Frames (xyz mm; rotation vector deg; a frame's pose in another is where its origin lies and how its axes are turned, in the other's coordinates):
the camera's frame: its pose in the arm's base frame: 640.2 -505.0 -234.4 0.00 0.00 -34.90
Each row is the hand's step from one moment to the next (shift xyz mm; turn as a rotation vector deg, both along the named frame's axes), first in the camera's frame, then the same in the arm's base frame.
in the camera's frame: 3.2 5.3 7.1 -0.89 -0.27 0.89
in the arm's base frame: 5.7 2.5 7.1 -0.88 0.29 0.89
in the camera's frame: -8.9 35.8 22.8 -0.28 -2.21 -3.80
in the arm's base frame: 13.2 34.5 22.8 -1.49 -1.65 -3.80
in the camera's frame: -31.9 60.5 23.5 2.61 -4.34 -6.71
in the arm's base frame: 8.5 67.9 23.5 -0.34 -5.05 -6.71
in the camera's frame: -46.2 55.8 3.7 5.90 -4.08 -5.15
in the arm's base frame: -6.0 72.2 3.7 2.50 -6.72 -5.15
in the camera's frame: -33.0 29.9 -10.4 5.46 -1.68 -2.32
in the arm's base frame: -10.0 43.4 -10.4 3.52 -4.50 -2.32
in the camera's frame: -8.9 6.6 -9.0 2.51 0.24 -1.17
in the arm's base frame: -3.5 10.5 -9.0 2.20 -1.24 -1.17
